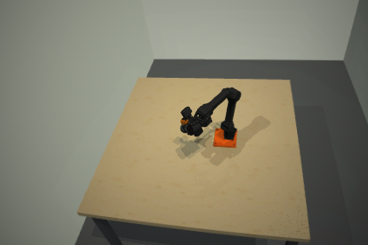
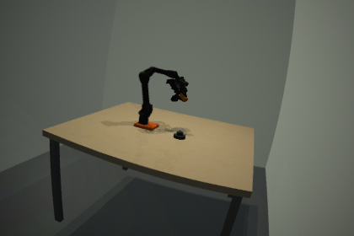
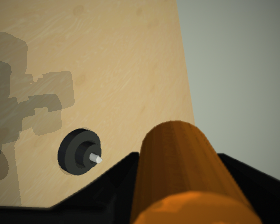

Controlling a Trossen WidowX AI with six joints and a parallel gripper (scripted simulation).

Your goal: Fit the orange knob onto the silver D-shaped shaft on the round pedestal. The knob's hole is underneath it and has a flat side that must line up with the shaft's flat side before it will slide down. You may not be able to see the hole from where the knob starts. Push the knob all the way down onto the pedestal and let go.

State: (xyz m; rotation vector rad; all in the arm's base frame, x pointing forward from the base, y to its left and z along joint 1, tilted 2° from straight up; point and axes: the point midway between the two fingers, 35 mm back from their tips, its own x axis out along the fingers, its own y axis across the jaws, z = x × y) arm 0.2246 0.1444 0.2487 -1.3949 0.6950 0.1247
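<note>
Right now my gripper tip is 3 cm past the orange knob, 1 cm to the right of it and 2 cm below it. The rest, counted from my gripper tip: round dark pedestal 6 cm ahead, 15 cm to the right, 22 cm below.
</note>
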